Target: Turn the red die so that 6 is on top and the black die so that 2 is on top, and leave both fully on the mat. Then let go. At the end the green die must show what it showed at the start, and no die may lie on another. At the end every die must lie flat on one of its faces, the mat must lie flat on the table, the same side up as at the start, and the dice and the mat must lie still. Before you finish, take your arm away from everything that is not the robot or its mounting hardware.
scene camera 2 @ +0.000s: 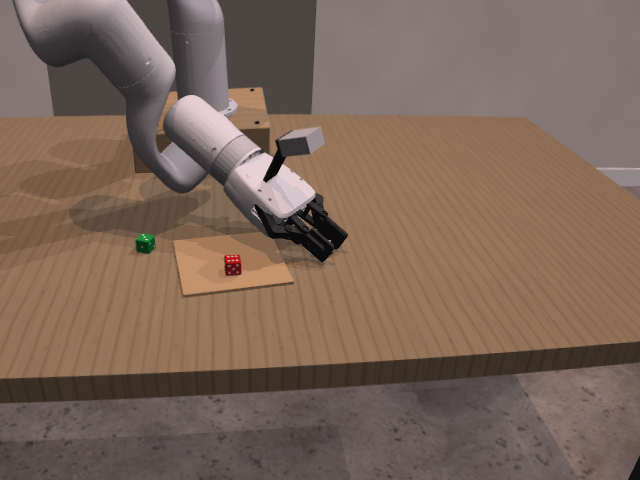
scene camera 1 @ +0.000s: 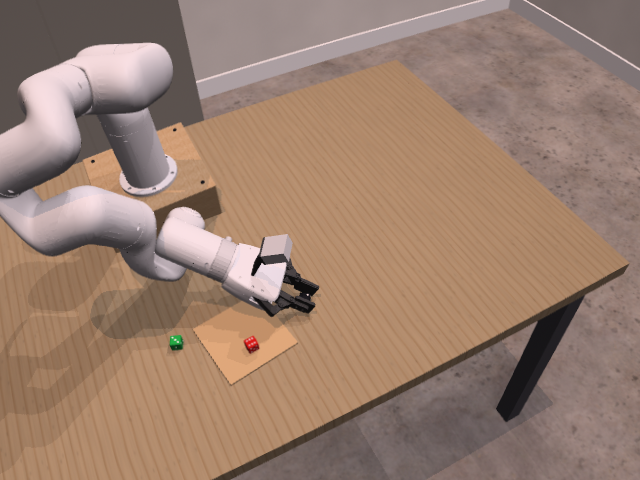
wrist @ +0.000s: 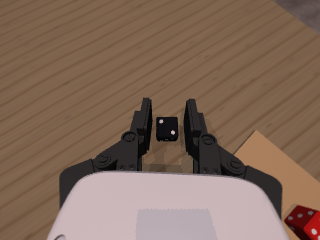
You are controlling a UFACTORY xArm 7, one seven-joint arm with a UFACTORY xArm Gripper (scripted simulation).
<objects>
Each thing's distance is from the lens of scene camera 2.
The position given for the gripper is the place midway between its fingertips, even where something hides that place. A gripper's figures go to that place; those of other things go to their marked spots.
gripper (scene camera 2: 335, 248): 0.83 m
tan mat (scene camera 2: 200, 261): 0.81 m
</objects>
